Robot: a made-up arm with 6 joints.
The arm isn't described. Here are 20 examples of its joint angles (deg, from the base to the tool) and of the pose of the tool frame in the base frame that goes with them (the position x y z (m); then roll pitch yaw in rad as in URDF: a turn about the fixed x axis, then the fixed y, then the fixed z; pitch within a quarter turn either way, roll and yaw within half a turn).
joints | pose
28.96 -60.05 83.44 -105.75 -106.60 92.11 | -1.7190 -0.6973 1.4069 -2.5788 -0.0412 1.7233
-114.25 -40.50 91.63 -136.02 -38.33 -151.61 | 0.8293 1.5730 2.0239 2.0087 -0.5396 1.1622
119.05 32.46 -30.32 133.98 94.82 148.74 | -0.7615 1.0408 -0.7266 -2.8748 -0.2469 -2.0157
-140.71 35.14 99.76 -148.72 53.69 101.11 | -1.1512 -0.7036 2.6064 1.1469 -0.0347 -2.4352
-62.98 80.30 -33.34 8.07 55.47 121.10 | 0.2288 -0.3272 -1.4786 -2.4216 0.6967 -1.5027
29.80 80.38 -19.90 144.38 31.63 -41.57 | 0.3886 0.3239 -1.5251 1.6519 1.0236 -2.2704
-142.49 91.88 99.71 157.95 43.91 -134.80 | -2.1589 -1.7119 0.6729 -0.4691 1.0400 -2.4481
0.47 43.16 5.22 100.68 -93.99 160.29 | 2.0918 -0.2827 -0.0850 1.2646 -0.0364 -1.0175
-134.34 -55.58 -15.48 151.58 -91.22 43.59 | -0.6746 -0.4537 2.1783 -0.8917 -0.4692 0.9463
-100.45 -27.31 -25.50 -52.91 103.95 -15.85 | -0.5511 -1.5295 1.2970 1.7167 -0.7860 -3.0181
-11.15 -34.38 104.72 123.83 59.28 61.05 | -1.5212 0.4972 2.0569 0.7912 -0.4530 1.9651
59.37 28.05 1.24 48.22 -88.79 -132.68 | 1.2368 1.6219 0.1176 0.4193 1.1342 -0.6595
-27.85 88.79 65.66 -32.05 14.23 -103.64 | 2.4228 -1.3466 -0.1917 2.3985 -0.1770 -0.2702
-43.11 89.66 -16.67 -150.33 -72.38 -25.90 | 0.5707 -0.3565 -1.5214 -2.5631 0.1323 -0.4696
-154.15 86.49 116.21 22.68 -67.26 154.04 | -2.2085 -0.9643 1.2965 -3.0467 0.0753 3.1127
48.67 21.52 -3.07 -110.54 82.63 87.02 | 1.6288 1.3612 0.2787 -0.4292 0.8497 -0.9817
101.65 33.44 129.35 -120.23 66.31 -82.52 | 0.1975 0.3068 2.7535 -1.2993 -0.3961 0.1362
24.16 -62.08 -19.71 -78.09 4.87 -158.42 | 0.9892 0.4221 2.1842 -1.4764 -0.8582 -0.4165
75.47 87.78 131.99 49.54 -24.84 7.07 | 0.6410 2.0419 1.9405 -0.6220 -0.0588 0.6239
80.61 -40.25 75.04 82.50 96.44 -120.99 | -0.4566 -1.1008 2.3024 -1.5005 0.2059 2.5363
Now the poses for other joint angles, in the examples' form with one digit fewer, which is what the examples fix.
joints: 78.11 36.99 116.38 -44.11 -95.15 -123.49
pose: 0.023 0.863 2.515 2.371 -0.133 2.516
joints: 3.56 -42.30 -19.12 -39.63 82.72 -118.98
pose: 1.355 -0.134 1.911 -1.434 -0.969 -2.610
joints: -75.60 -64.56 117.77 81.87 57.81 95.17
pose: -0.317 2.224 0.320 0.017 0.647 0.810
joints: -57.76 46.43 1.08 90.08 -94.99 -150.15
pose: 0.792 -1.803 -0.300 0.356 0.418 -2.480
